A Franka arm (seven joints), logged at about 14 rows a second.
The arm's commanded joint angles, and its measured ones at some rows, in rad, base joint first. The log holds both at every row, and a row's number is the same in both.
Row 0, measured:
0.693, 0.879, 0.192, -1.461, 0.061, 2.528, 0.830
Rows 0 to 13, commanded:
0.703, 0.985, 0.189, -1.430, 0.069, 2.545, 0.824
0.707, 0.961, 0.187, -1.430, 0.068, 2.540, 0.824
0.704, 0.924, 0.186, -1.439, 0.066, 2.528, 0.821
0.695, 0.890, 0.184, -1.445, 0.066, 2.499, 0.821
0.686, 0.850, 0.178, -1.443, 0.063, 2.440, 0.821
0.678, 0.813, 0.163, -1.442, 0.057, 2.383, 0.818
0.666, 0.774, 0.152, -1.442, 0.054, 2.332, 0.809
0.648, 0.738, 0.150, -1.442, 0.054, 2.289, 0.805
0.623, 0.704, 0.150, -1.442, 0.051, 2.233, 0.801
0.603, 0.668, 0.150, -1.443, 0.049, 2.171, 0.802
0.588, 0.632, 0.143, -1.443, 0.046, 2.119, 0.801
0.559, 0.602, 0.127, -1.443, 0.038, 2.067, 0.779
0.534, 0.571, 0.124, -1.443, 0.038, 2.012, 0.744
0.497, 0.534, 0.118, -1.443, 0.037, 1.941, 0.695
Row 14, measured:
0.554, 0.606, 0.120, -1.414, 0.049, 2.035, 0.764
